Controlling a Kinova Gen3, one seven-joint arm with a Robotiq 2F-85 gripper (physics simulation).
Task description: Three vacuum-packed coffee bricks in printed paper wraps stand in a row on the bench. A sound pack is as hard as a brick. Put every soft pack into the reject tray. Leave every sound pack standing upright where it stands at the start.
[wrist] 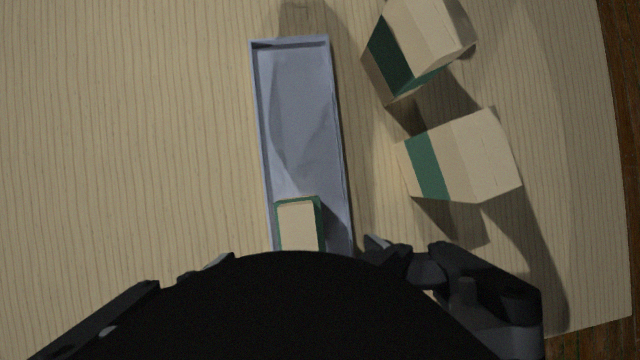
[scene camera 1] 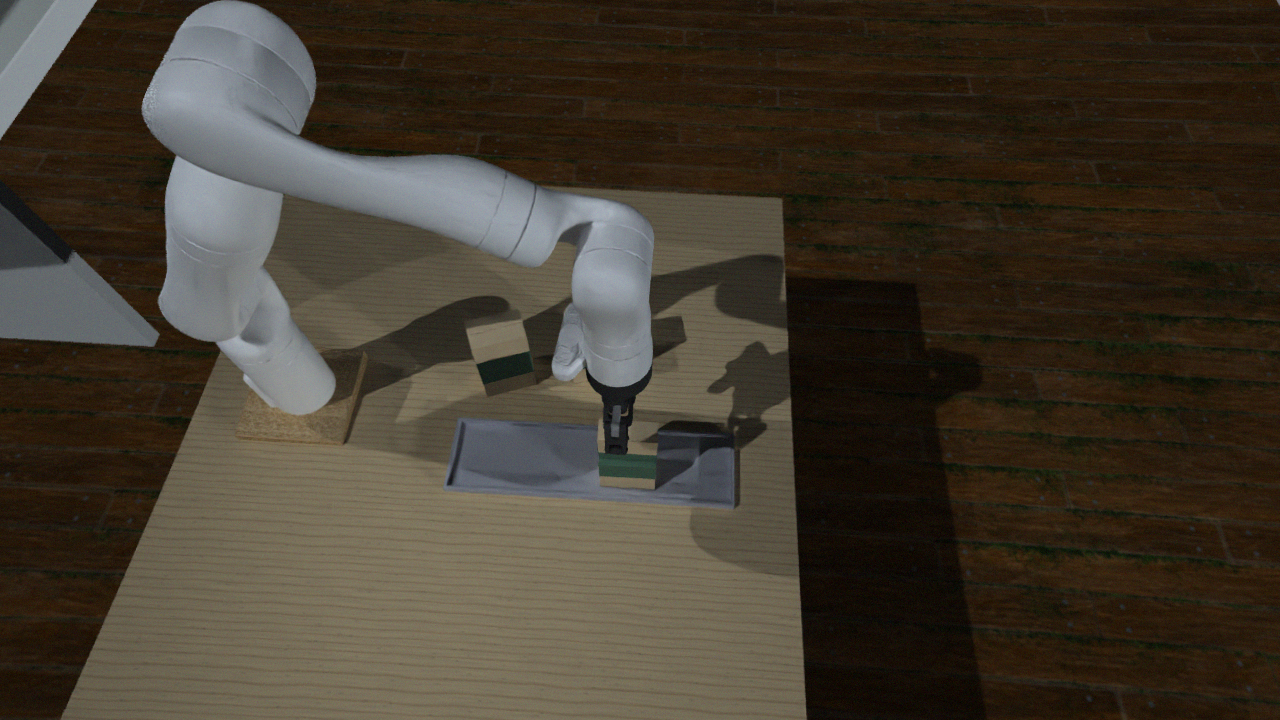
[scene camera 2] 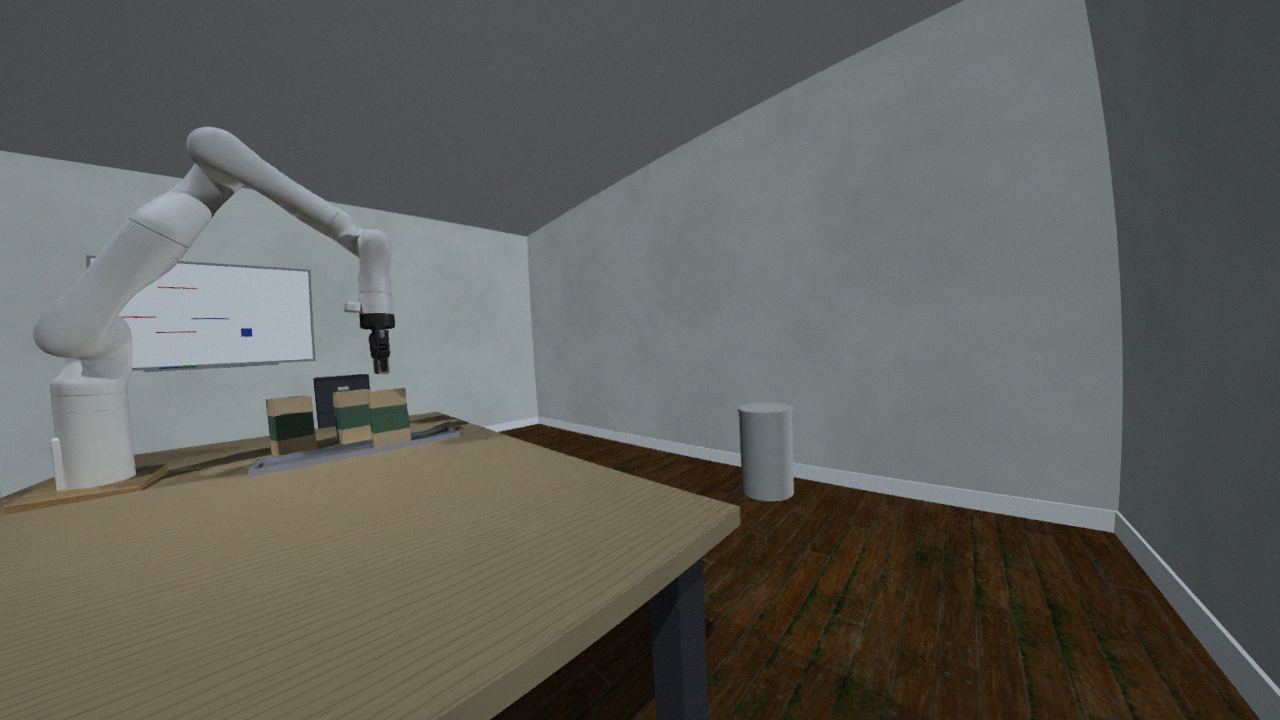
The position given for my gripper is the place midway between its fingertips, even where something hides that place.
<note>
I see my gripper (scene camera 1: 621, 416), a grey reject tray (wrist: 301, 157) and a grey reject tray (scene camera 2: 320, 460).
My gripper shows as well in the wrist view (wrist: 301, 258) and in scene camera 2 (scene camera 2: 381, 374).
</note>
